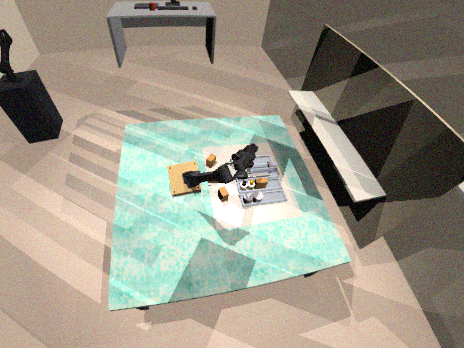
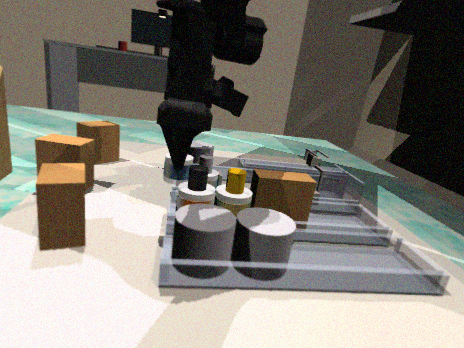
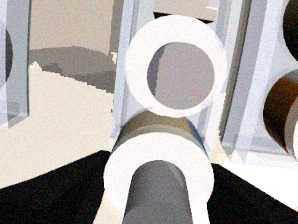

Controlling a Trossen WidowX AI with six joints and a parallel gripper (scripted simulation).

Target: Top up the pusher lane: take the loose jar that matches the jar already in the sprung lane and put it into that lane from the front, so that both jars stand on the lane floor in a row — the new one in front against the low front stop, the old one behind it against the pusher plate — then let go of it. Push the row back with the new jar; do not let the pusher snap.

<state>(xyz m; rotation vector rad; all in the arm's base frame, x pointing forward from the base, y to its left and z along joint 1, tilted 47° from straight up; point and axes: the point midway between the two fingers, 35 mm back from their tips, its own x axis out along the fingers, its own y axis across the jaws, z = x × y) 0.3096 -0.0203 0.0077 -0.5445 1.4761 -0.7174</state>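
Now: the orange box 13 cm ahead of my gripper tip, 10 cm to the right of it and 1 cm below it.
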